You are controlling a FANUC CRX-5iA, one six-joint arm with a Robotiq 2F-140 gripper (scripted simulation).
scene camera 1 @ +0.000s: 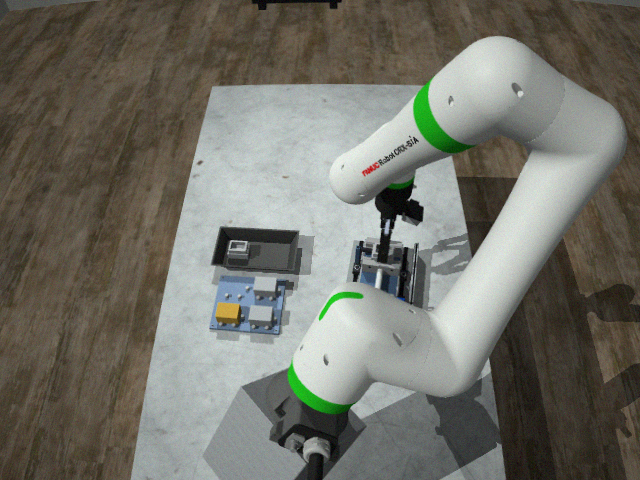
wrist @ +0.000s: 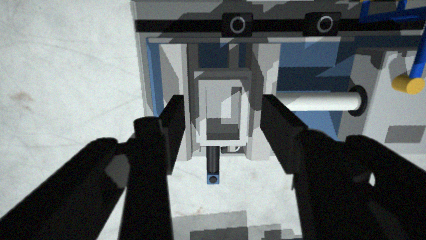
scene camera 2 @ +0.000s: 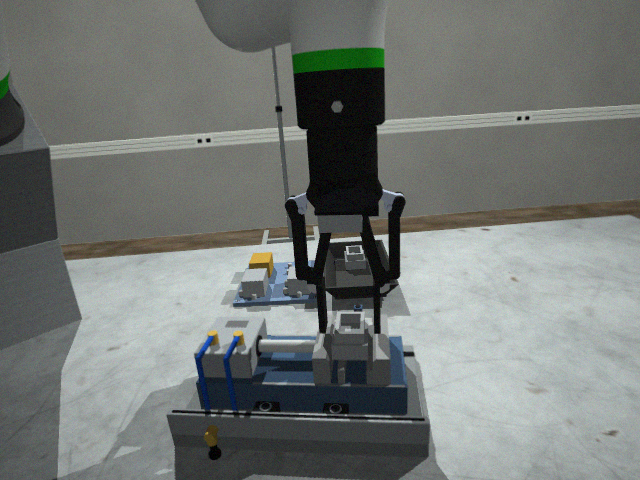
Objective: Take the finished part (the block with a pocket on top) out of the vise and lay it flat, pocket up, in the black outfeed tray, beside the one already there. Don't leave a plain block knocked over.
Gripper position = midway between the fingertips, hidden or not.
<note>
I see my gripper [scene camera 2: 350, 327] and a push rod [wrist: 299, 101].
My gripper also shows in scene camera 1 [scene camera 1: 383, 251] and in the wrist view [wrist: 222, 111].
</note>
